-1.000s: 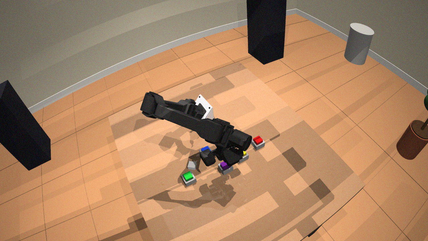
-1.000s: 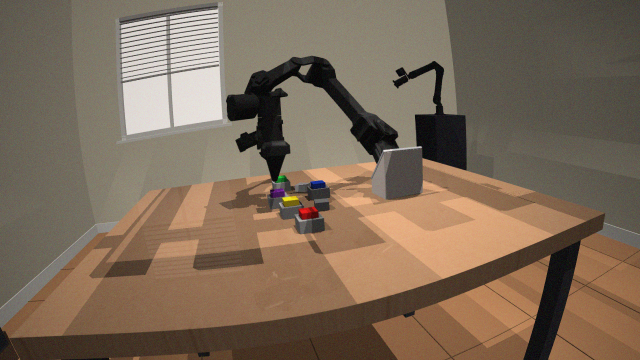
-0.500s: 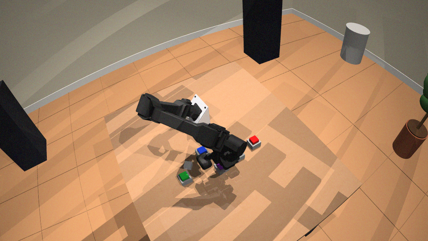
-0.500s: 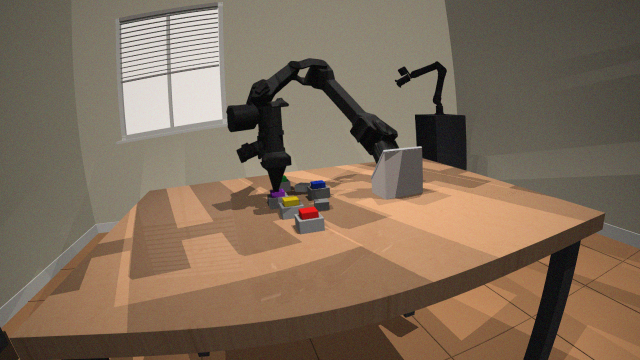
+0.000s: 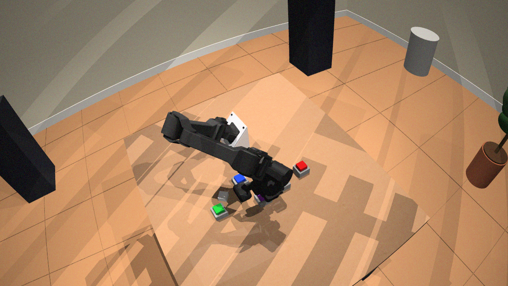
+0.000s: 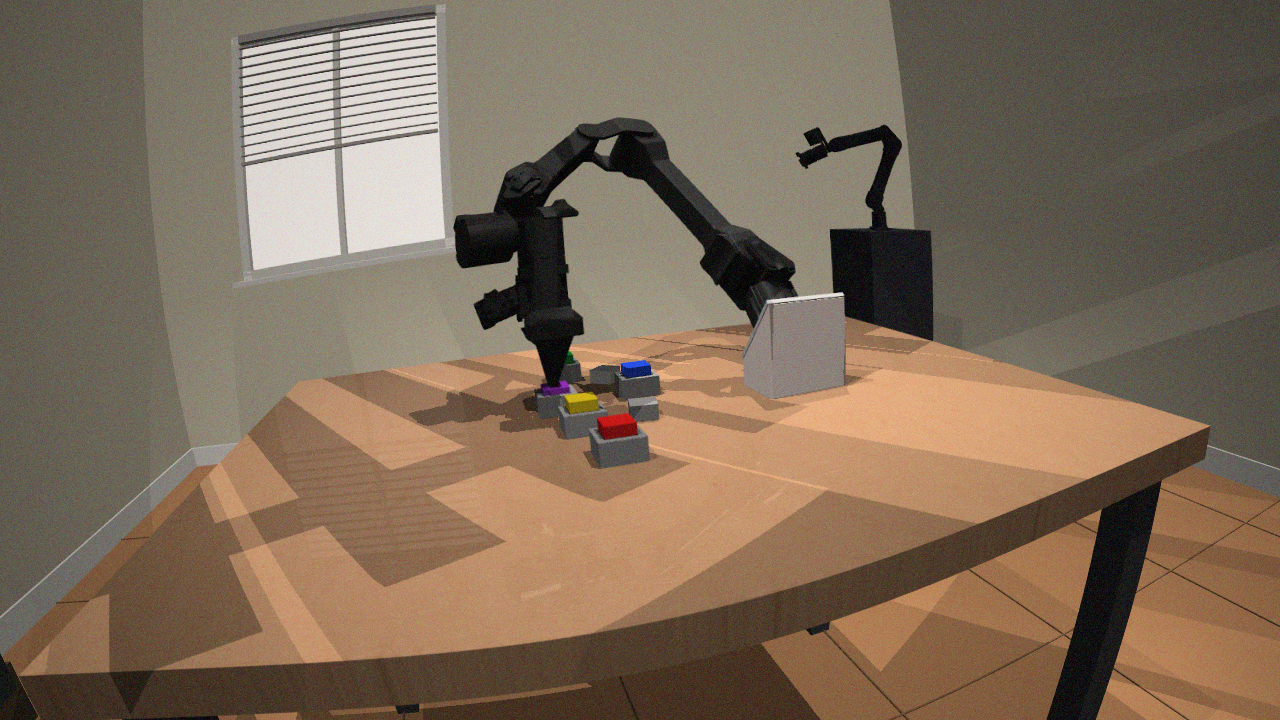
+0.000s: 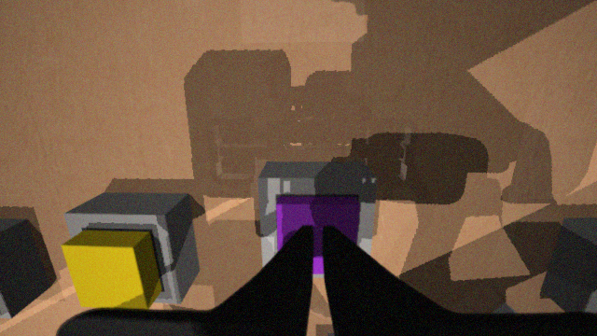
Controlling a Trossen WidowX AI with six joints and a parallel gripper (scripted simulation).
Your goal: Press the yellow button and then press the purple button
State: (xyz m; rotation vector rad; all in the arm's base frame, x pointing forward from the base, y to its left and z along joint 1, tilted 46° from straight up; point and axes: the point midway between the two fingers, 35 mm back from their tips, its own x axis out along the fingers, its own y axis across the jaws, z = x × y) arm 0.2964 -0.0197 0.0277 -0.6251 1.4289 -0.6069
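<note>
Right now my gripper tip is 10 mm above the purple button. Also, from my gripper tip: yellow button 20 mm behind, 90 mm to the left; then blue button 110 mm behind, 30 mm to the right; then green button 30 mm behind, 160 mm to the right.
</note>
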